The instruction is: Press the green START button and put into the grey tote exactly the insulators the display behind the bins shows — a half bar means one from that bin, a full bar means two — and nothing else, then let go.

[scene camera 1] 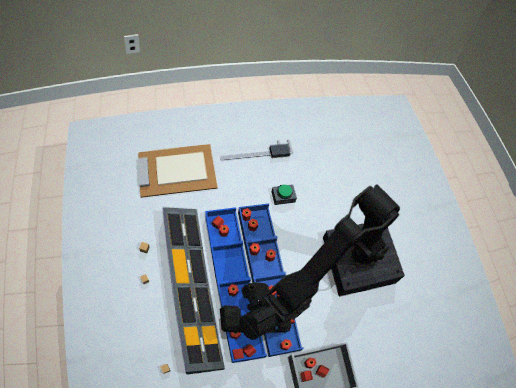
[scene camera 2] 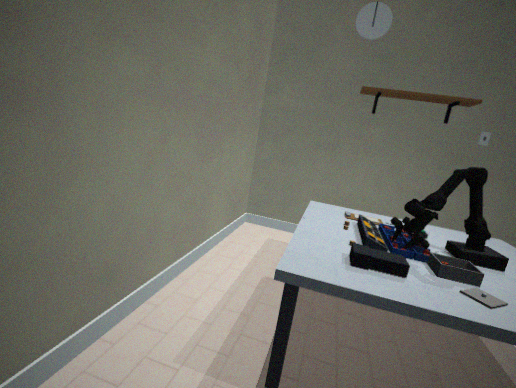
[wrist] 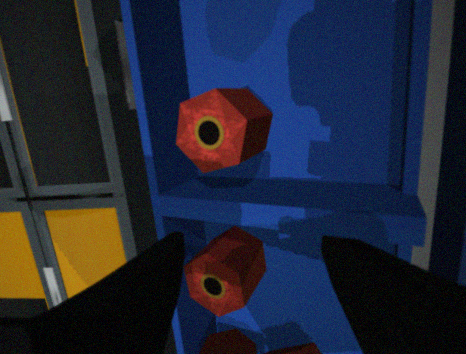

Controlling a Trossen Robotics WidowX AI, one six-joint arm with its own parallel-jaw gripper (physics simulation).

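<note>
My gripper (wrist: 253, 241) is open and empty, pointing down over the near end of the left blue bin column (scene camera 1: 230, 266) (wrist: 350, 197). One red insulator (wrist: 240, 255) lies below and between the fingers, nearer the left one; another (scene camera 1: 233, 289) (wrist: 215, 155) lies in the adjoining bin. Two more show at the wrist view's lower edge. The grey tote (scene camera 1: 350, 367) (scene camera 2: 462, 272) holds three red insulators. The display (scene camera 1: 205, 366) shows a full yellow bar in its second row, left, and half bars in both cells of its fourth row. The green START button (scene camera 1: 285, 191) is at the back. The arm hides some bins.
A clipboard (scene camera 1: 148, 191) and a caliper (scene camera 1: 280, 150) lie at the back. Small tan blocks (scene camera 1: 144, 247) (scene camera 1: 144, 279) (scene camera 1: 165, 368) lie left of the display. A black box (scene camera 2: 378, 261) and a flat grey plate (scene camera 2: 484, 297) are near the table's edge.
</note>
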